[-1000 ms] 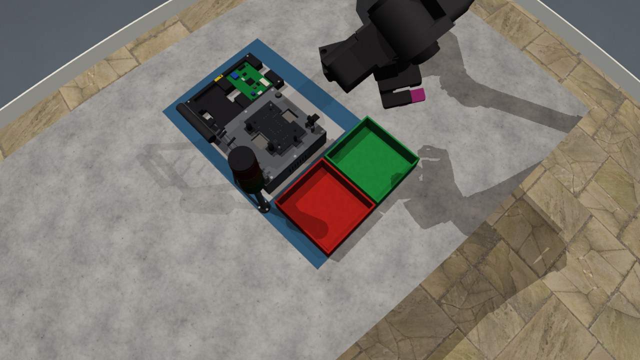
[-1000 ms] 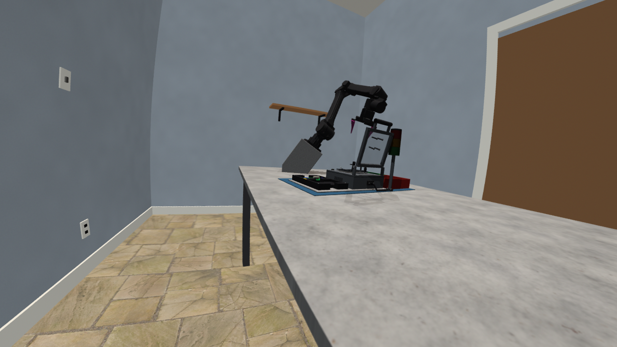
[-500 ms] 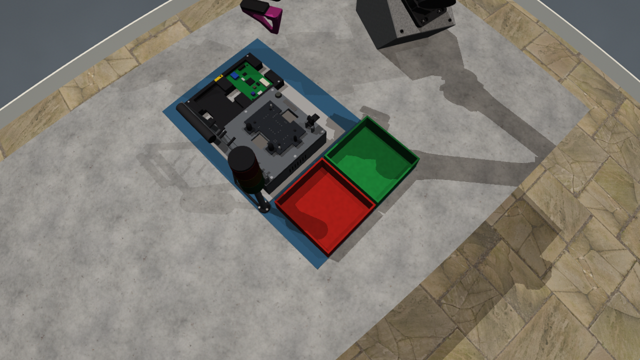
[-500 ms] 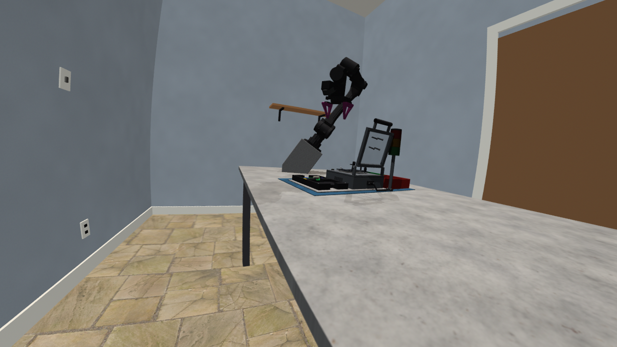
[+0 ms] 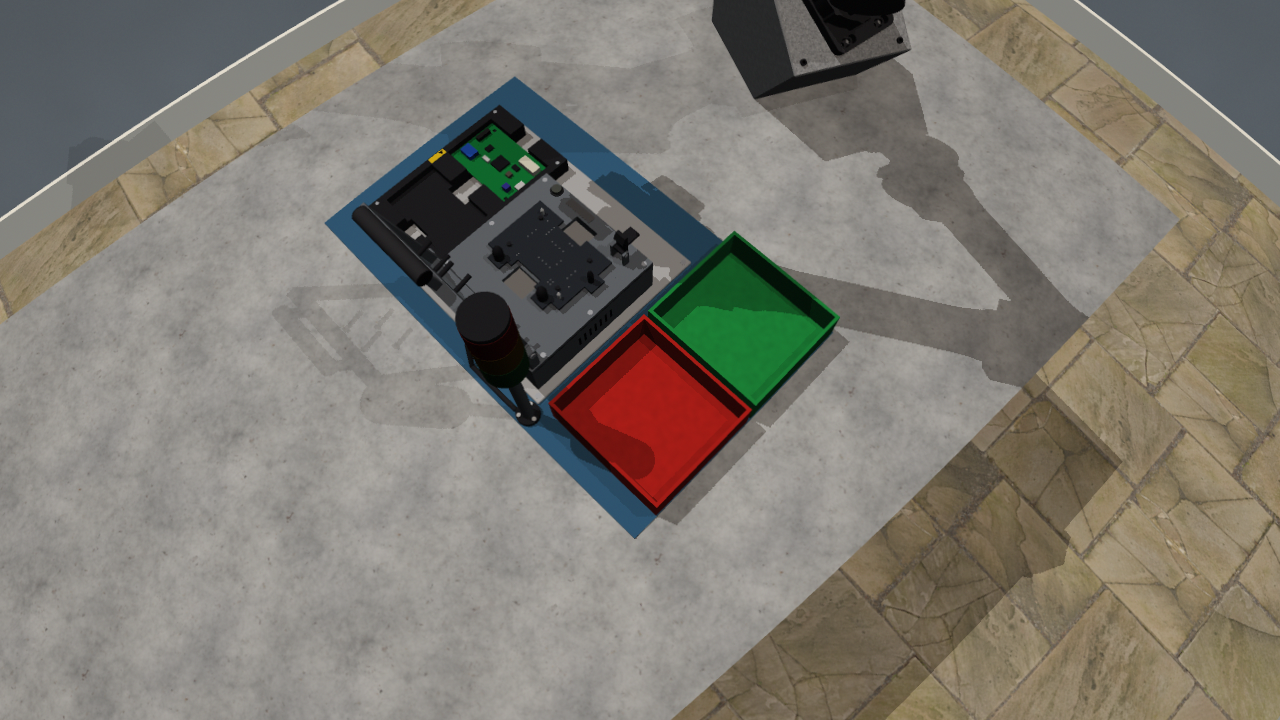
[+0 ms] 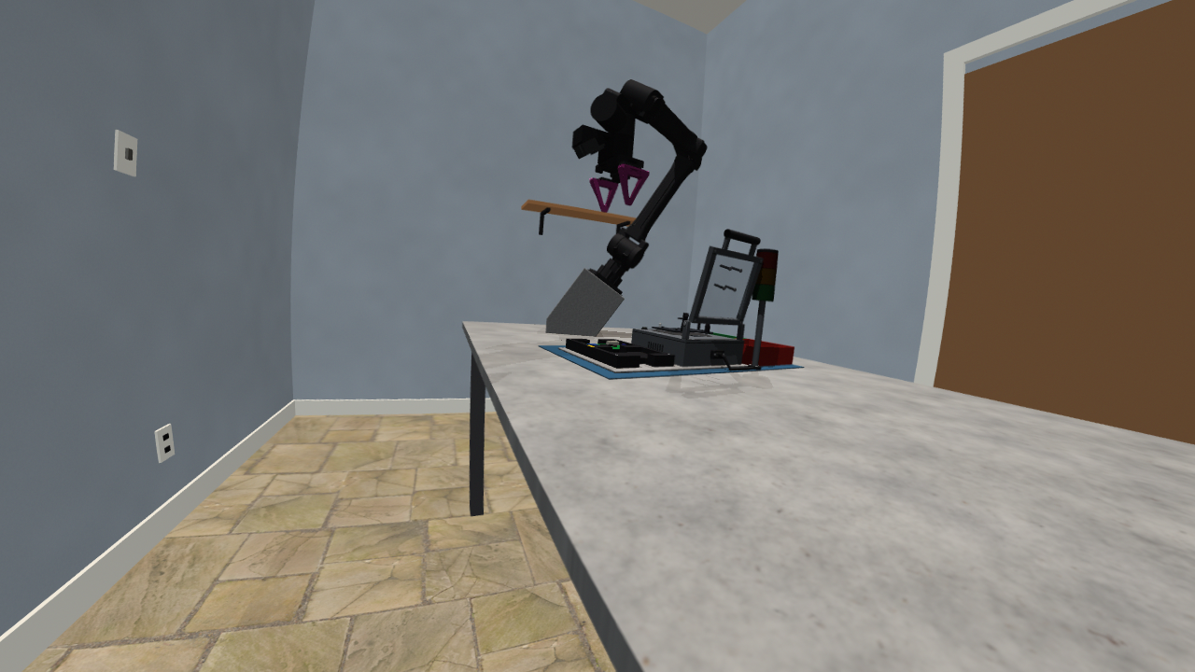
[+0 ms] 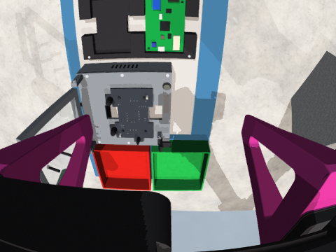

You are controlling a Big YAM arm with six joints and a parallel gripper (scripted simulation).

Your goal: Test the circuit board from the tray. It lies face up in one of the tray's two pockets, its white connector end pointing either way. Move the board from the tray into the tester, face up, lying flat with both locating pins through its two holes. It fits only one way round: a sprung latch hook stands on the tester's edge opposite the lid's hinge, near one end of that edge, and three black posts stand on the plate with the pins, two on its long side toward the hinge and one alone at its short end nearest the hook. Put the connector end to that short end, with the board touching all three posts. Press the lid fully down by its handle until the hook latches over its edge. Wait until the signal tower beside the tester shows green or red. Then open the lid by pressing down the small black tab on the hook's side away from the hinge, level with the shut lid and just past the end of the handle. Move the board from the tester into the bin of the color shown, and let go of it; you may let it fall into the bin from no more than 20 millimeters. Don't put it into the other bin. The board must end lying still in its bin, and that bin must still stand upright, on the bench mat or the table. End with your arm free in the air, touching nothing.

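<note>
Now: the green circuit board 310 mm below my hand. The rest, counted from my hand: clear lid (150 mm ahead, 200 mm to the left, 150 mm below); tester plate (30 mm ahead, 180 mm to the left, 260 mm below); latch hook (50 mm behind, 220 mm to the left, 240 mm below).
</note>
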